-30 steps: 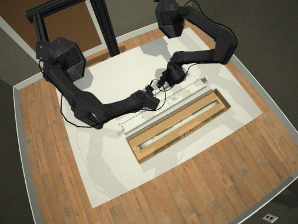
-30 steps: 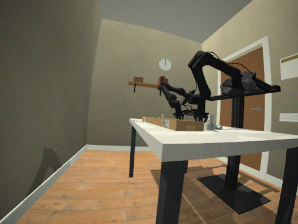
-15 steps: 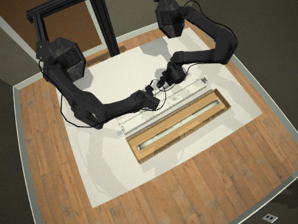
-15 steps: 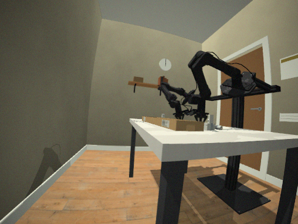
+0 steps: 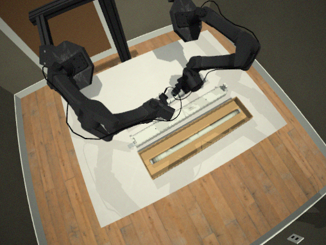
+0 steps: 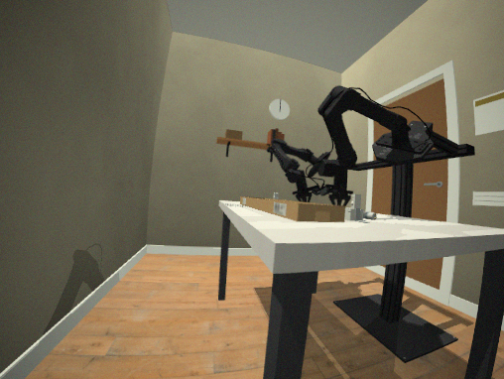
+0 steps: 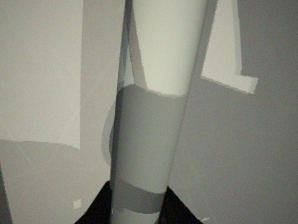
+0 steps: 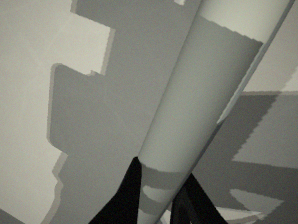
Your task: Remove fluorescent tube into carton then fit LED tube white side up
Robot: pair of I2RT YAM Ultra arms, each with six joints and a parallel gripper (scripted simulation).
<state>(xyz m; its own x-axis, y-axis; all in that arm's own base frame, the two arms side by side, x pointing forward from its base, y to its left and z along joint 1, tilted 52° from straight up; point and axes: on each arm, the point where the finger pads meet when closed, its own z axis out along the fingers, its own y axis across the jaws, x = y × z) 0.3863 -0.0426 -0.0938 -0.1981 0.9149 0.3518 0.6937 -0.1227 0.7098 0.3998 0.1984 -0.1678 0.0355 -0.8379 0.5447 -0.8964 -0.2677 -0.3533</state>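
My right gripper is now 120 mm to the right of the LED tube, 10 mm past it and 10 mm above it. The rest, counted from my right hand: brown carton 250 mm ahead, 160 mm to the left; then old fluorescent tube 250 mm ahead, 160 mm to the left.
Right now my left hand is 1 cm short of the LED tube and 12 cm to the left of it. From my left hand the other things lie so: brown carton 28 cm ahead, 8 cm to the right, 1 cm above; then old fluorescent tube 27 cm ahead, 8 cm to the right.
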